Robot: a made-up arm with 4 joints. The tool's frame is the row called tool. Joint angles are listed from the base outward. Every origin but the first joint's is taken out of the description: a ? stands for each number. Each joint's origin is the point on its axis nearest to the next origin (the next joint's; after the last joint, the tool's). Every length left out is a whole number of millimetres.
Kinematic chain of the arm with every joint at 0, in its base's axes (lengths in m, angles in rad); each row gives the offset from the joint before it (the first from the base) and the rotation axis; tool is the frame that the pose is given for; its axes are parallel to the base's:
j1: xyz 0.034 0 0.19 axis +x
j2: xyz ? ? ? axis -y
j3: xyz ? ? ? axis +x
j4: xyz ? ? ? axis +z
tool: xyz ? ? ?
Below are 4 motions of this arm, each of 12 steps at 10 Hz.
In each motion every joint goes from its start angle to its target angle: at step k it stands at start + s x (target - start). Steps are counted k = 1, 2, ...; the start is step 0. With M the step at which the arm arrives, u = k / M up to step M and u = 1 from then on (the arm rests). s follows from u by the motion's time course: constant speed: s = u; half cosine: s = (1 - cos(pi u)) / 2; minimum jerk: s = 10 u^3 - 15 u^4 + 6 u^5.
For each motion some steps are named. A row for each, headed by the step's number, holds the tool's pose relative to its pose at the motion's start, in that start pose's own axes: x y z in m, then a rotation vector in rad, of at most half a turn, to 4 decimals.
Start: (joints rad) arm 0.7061 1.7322 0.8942 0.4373
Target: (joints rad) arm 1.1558 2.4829 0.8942 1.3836
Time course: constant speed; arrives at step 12
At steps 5, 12:
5: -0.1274 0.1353 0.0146 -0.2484 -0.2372 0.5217
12: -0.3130 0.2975 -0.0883 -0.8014 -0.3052 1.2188

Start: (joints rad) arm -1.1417 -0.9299 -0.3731 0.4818
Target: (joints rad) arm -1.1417 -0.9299 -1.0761 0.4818
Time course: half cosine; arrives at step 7
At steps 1, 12:
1: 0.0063 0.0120 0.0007 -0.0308 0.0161 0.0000
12: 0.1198 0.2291 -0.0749 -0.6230 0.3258 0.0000

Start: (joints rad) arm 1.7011 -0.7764 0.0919 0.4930
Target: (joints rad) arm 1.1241 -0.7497 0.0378 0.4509
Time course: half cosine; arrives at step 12
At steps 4, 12:
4: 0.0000 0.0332 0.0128 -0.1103 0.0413 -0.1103
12: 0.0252 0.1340 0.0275 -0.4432 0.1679 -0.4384

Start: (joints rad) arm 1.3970 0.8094 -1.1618 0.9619
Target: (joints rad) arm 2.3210 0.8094 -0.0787 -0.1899
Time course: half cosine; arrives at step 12
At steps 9, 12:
9: -0.3393 -0.1432 -0.4703 1.5789 -0.3219 -1.2491
12: -0.3523 -0.0568 -0.5634 1.9066 -0.2548 -1.4170

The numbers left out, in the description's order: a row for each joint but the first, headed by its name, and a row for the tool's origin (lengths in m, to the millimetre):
j2: 0 -0.088 -0.025
j3: 0.055 0 0
j4: 0 -0.065 0.39
tool: 0.095 -0.007 0

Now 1 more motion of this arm.
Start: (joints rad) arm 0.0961 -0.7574 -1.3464 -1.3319
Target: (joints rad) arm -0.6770 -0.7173 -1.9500 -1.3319
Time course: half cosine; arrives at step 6
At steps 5, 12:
5: -0.3060 0.2191 -0.1251 -0.7484 -0.9342 -0.0083
12: -0.3208 0.2286 -0.1518 -0.8042 -0.9995 0.0023

